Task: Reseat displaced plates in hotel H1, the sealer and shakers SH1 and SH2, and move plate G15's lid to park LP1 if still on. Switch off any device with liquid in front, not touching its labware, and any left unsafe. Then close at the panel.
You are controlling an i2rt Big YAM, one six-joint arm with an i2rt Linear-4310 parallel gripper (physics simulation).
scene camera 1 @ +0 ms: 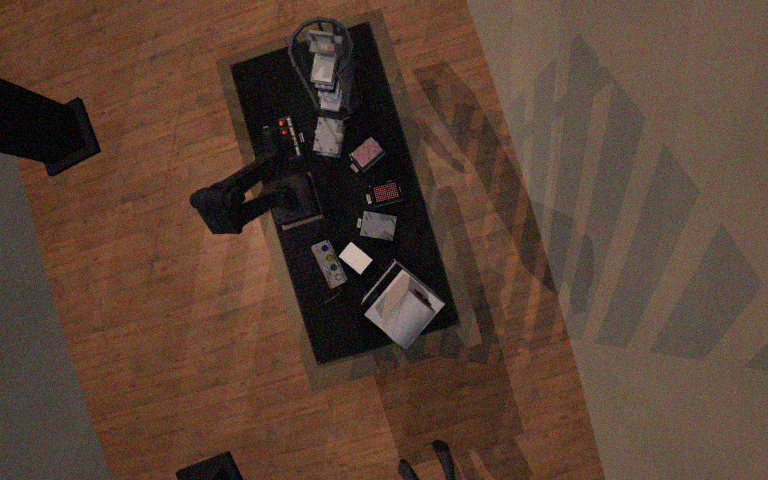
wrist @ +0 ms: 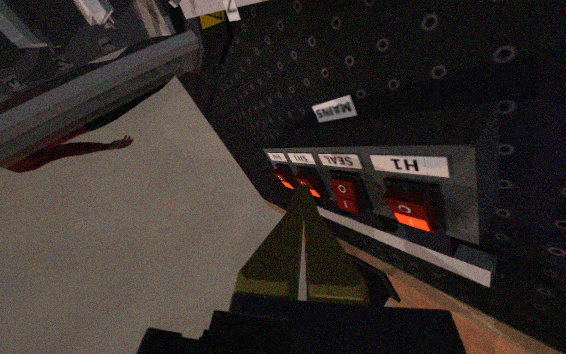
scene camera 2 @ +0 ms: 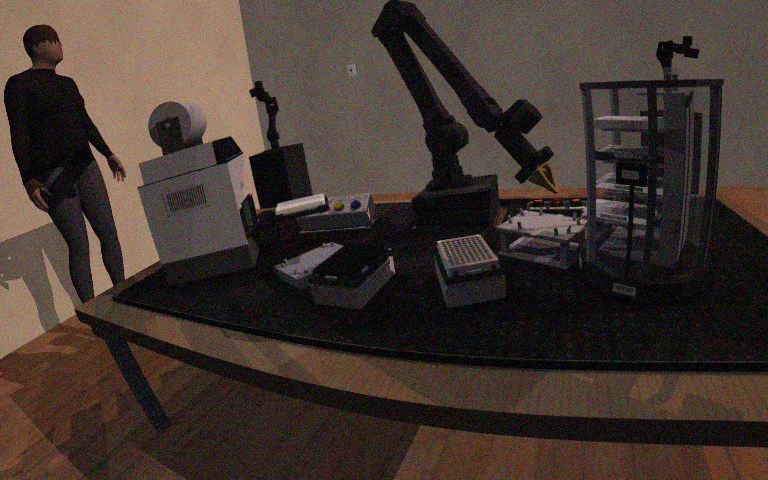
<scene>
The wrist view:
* my gripper: 303,190
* plate hotel H1: 86,71
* MAINS label: 342,107
</scene>
